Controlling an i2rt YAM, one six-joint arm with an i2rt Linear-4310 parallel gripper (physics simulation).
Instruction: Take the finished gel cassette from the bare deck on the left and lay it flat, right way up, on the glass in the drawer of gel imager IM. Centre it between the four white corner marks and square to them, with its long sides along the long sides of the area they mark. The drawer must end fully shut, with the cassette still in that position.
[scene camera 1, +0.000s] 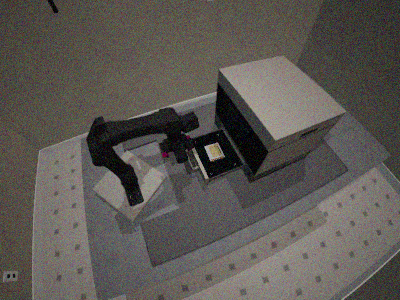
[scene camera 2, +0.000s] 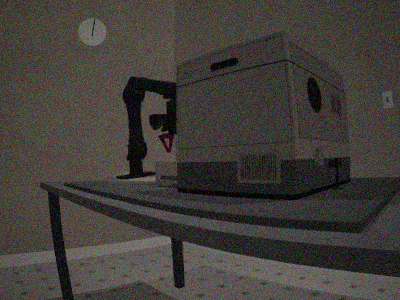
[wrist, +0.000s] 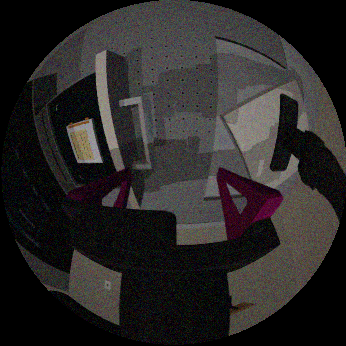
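Where they show: gripper, between the fingertips: (scene camera 2: 176, 152) (wrist: 173, 171); arm's base, origin of its link: (scene camera 1: 131, 185) (scene camera 2: 136, 176) (wrist: 285, 134).
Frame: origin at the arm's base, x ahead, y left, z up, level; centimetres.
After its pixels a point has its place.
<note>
The gel cassette (scene camera 1: 214, 151) {x 45.9, y -1.2, z 2.0 cm} (wrist: 85, 142) {x 44.7, y -1.1, z 1.9 cm} lies flat on the dark glass in the open drawer, with its yellow gel showing and its orange strip along one short side. It looks near the middle of the glass; the corner marks are too faint to judge exact centring. The drawer's pale front panel (scene camera 1: 201, 166) {x 34.9, y -8.3, z 6.8 cm} (wrist: 103, 95) {x 34.8, y -8.2, z 6.8 cm} (scene camera 2: 166, 171) {x 35.6, y -11.4, z 3.3 cm} carries a bar handle (scene camera 1: 193, 161) (wrist: 144, 132). My gripper (scene camera 1: 177, 147) {x 27.3, y 1.0, z 10.5 cm} (scene camera 2: 167, 142) (wrist: 173, 171) {x 27.3, y 1.0, z 10.5 cm} is open and empty, its magenta fingers apart, above the deck just outside the drawer front, close to the handle. The cassette is hidden in scene camera 2.
The imager's big pale housing (scene camera 1: 282, 97) {x 71.2, y -8.1, z 35.6 cm} (scene camera 2: 235, 110) {x 76.5, y -24.6, z 18.4 cm} stands at the drawer's inner end. The arm's pale base plate (scene camera 1: 110, 186) {x -10.2, y 3.7, z 0.9 cm} (wrist: 250, 115) {x 12.0, y -2.7, z -0.9 cm} lies at the other side of the deck, away from the imager. The arm reaches over from there. The table's far edge runs behind them.
</note>
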